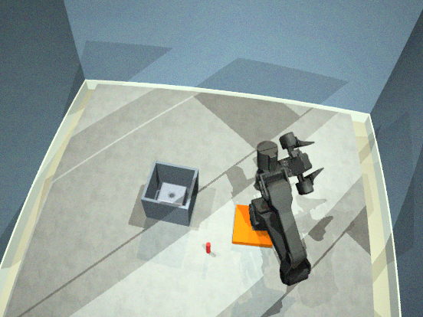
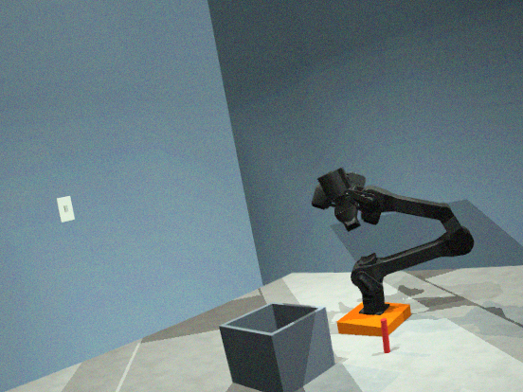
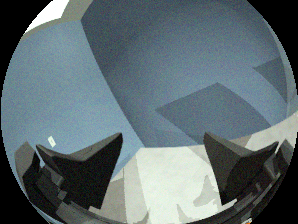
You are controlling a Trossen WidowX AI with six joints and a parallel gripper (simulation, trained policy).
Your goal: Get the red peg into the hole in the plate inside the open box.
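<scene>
My gripper tip is 32 cm short of the red peg, 27 cm above it and 21 cm to the right of it. Round my gripper tip: light grey plate 46 cm ahead, 26 cm below, 3 cm to the left.
</scene>
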